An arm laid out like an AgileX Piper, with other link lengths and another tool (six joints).
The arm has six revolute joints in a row. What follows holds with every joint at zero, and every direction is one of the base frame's.
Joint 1 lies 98.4 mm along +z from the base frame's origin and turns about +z.
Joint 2 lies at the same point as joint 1 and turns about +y.
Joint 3 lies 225.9 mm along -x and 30.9 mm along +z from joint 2 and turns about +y.
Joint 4 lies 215.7 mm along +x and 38.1 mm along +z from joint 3 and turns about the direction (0.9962, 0, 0.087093).
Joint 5 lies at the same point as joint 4 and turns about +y.
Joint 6 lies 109.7 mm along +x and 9.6 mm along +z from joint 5 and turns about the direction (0.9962, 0, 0.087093).
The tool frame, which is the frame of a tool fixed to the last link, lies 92.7 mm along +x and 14 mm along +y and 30.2 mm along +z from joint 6; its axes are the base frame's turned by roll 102.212, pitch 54.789 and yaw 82.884 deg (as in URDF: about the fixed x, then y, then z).
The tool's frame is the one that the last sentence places.
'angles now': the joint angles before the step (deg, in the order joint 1, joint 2, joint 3, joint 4, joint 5, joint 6). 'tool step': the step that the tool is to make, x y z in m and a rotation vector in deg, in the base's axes. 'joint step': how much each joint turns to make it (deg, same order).
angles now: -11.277 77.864 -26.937 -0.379 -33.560 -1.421
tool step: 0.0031 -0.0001 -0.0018 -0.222 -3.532 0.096
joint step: 0.011 4.160 1.323 -0.184 -8.993 0.547
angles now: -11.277 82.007 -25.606 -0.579 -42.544 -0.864
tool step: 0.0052 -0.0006 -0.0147 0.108 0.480 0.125
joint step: -0.008 4.848 -0.006 -0.140 -4.351 0.056
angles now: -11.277 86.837 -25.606 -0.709 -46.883 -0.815
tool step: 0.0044 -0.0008 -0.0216 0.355 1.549 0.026
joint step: -0.010 5.764 0.001 -0.013 -4.176 0.007
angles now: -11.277 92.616 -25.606 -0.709 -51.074 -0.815
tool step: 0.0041 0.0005 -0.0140 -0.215 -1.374 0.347
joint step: 0.011 6.703 -0.007 -0.330 -8.088 0.084
